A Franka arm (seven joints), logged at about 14 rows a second.
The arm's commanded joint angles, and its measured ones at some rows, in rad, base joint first. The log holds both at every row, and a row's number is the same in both.
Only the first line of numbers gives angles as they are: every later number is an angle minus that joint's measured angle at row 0.
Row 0, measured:
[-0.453, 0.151, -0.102, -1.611, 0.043, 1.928, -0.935]
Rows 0 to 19, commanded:
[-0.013, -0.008, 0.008, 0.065, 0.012, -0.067, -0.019]
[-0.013, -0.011, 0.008, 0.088, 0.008, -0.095, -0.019]
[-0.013, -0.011, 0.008, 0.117, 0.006, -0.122, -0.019]
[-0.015, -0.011, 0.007, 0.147, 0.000, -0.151, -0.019]
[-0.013, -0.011, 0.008, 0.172, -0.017, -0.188, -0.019]
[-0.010, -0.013, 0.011, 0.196, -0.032, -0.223, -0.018]
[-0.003, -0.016, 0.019, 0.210, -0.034, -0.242, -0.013]
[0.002, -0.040, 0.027, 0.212, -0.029, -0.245, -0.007]
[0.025, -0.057, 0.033, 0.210, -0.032, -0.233, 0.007]
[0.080, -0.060, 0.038, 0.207, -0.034, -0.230, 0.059]
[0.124, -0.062, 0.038, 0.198, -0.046, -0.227, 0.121]
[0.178, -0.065, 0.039, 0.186, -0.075, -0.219, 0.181]
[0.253, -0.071, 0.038, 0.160, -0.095, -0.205, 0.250]
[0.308, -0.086, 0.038, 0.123, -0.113, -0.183, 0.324]
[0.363, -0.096, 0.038, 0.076, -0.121, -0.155, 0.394]
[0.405, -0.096, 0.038, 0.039, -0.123, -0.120, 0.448]
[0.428, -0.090, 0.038, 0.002, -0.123, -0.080, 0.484]
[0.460, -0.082, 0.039, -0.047, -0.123, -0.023, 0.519]
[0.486, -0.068, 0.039, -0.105, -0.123, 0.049, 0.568]
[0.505, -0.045, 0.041, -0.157, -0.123, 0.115, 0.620]
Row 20, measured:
[0.478, -0.049, 0.046, -0.031, -0.110, -0.014, 0.541]
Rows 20 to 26, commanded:
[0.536, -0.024, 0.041, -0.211, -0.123, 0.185, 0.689]
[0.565, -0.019, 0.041, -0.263, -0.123, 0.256, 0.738]
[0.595, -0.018, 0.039, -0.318, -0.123, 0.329, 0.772]
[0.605, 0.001, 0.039, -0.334, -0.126, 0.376, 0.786]
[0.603, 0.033, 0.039, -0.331, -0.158, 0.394, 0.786]
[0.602, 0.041, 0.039, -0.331, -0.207, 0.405, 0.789]
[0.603, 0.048, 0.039, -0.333, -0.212, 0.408, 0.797]
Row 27, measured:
[0.603, 0.051, 0.047, -0.318, -0.173, 0.377, 0.776]
